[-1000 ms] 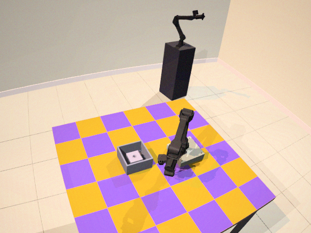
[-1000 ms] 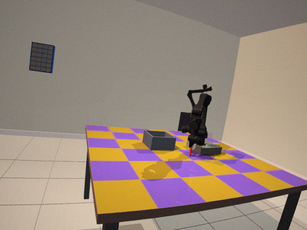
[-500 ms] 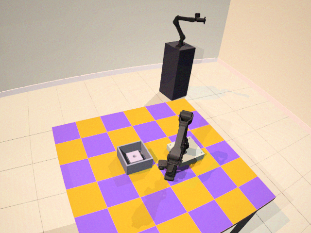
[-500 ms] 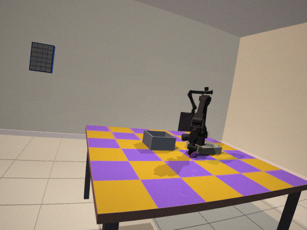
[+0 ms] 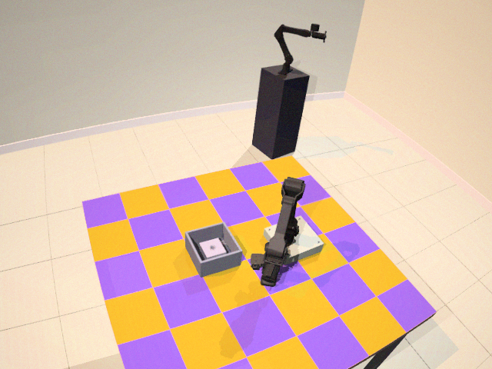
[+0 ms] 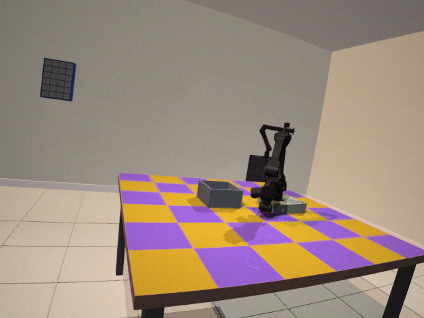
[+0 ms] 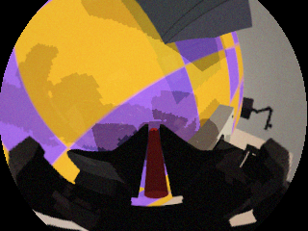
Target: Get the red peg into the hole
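Now: the grey box 15 cm ahead of my gripper tip, 20 cm to the right of it and 2 cm above it. Also, from my gripper tip: red peg (2 cm to the left, 3 cm above).
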